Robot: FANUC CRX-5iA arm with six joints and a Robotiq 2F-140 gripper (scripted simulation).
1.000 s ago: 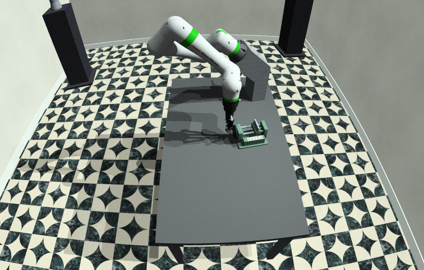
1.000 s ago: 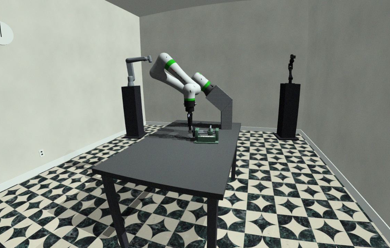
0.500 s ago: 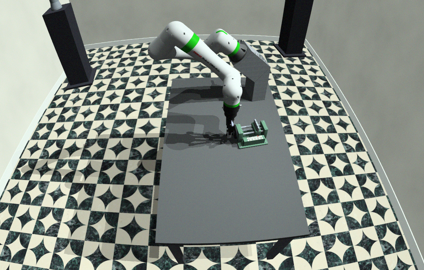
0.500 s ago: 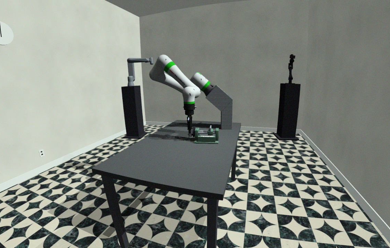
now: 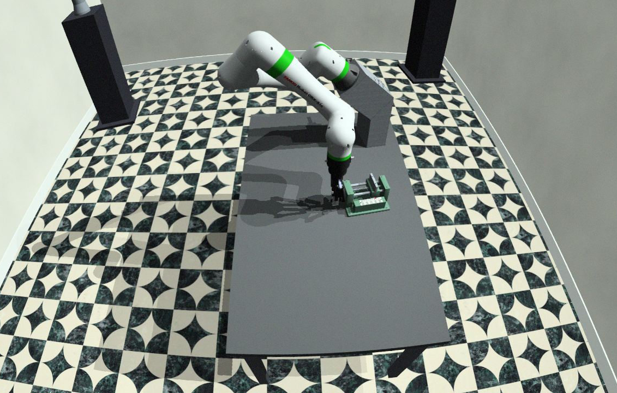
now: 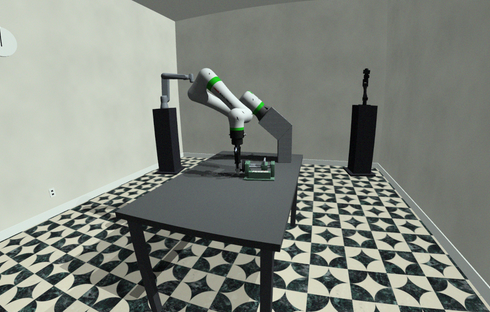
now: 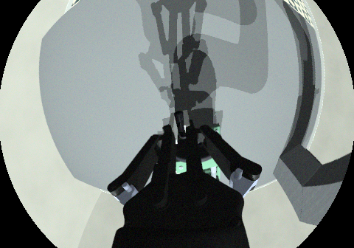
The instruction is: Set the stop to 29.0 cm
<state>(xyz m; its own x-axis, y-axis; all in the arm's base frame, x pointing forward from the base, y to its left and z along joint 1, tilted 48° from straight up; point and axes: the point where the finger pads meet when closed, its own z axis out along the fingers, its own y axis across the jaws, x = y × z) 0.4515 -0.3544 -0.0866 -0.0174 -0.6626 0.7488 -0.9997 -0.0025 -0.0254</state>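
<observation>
Right now the black handwheel is 20 mm to the left of my hand and 10 mm below it. Also, from my hand: green stop fixture 10 mm behind, 180 mm to the left, 20 mm above.
</observation>
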